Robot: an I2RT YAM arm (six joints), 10 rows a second.
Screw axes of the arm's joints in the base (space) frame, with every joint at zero. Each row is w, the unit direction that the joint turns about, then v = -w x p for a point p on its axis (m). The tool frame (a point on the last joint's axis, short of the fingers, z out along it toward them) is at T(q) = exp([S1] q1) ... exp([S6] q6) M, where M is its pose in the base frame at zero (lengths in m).
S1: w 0 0 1 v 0.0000 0.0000 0.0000
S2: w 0 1 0 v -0.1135 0.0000 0.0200
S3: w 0 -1 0 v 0.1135 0.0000 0.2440
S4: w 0 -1 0 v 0.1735 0.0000 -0.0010
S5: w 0 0 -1 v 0.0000 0.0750 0.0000
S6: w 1 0 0 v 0.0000 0.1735 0.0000
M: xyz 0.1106 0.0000 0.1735 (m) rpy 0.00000 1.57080 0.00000 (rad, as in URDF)
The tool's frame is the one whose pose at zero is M.
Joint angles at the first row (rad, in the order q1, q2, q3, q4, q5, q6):
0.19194, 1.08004, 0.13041, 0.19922, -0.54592, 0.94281
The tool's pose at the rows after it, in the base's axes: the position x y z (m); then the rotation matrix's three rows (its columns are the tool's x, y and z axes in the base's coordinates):
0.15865, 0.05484, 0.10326; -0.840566, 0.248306, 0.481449; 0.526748, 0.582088, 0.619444; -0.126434, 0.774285, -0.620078
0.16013, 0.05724, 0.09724; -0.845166, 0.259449, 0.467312; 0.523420, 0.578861, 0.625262; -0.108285, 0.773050, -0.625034
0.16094, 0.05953, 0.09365; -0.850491, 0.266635, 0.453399; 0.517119, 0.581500, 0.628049; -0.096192, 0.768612, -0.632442
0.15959, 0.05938, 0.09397; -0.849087, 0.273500, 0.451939; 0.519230, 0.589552, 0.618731; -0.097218, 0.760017, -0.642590
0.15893, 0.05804, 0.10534; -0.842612, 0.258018, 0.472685; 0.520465, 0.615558, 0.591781; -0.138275, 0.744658, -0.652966
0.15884, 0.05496, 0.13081; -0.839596, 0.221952, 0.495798; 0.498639, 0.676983, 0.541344; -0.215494, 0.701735, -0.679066
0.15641, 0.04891, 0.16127; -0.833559, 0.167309, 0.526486; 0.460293, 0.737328, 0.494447; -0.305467, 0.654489, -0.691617
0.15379, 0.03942, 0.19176; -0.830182, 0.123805, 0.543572; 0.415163, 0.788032, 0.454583; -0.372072, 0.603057, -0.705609
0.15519, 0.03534, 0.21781; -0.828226, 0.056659, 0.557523; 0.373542, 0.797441, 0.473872; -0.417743, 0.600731, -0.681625
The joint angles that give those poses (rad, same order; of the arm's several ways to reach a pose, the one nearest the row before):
0.22768, 1.15652, 0.13838, 0.22361, -0.51758, 0.94216
0.23912, 1.21741, 0.13384, 0.27950, -0.51990, 0.95549
0.25129, 1.25521, 0.13502, 0.30457, -0.51851, 0.96168
0.25465, 1.24139, 0.13556, 0.28052, -0.50628, 0.95990
0.25454, 1.14643, 0.15983, 0.16430, -0.47090, 0.93281
0.24758, 1.00006, 0.23795, -0.07410, -0.41516, 0.85286
0.22361, 0.87584, 0.33210, -0.29379, -0.37405, 0.74878
0.17115, 0.80833, 0.44228, -0.48942, -0.36330, 0.62974
0.13563, 0.79307, 0.53449, -0.57695, -0.40512, 0.55220

